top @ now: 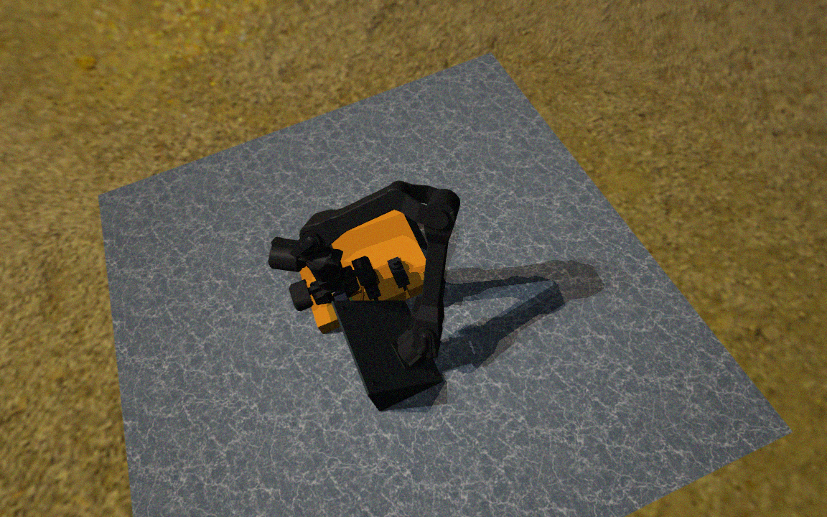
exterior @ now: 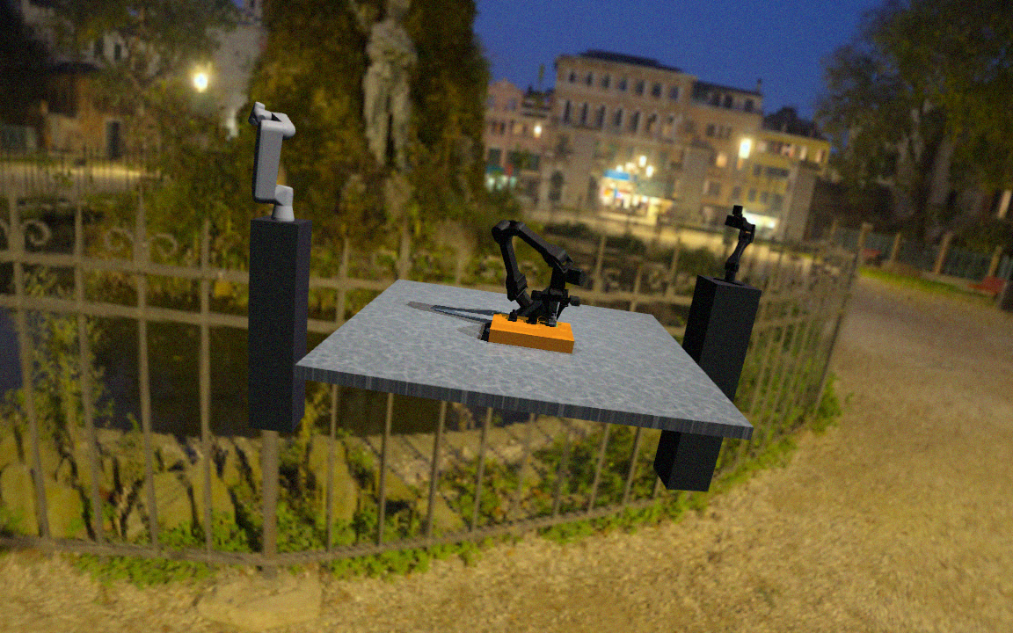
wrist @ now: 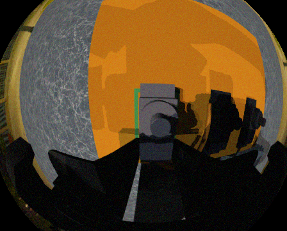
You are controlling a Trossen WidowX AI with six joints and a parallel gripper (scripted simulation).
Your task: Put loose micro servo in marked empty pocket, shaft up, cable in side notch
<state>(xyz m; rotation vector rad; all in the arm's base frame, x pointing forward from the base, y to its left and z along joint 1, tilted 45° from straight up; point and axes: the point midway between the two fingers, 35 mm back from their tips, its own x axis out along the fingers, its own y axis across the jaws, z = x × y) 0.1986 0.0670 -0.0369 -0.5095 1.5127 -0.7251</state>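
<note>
Now: gripper tip 11 cm short of the orange deck, 9 cm to the left of it and 4 cm above it.
</note>
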